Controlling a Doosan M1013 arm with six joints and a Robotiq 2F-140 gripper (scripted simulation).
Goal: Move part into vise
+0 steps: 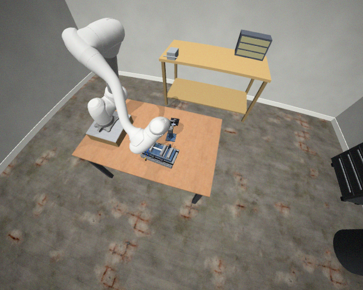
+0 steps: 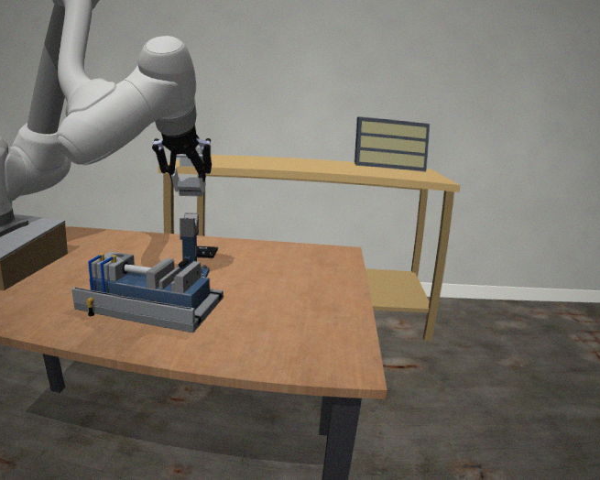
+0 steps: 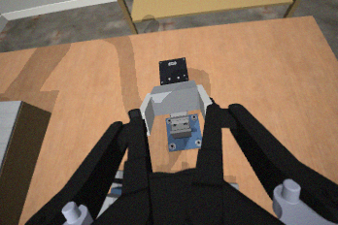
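The V-block post is 1 cm behind my hand, 2 cm to the left of it and 20 cm below it. Also, from my hand: work stop 4 cm ahead, 14 cm to the right, 16 cm below; V-block base 1 cm behind, 2 cm to the left, 25 cm below; part 2 cm to the left, 2 cm below.
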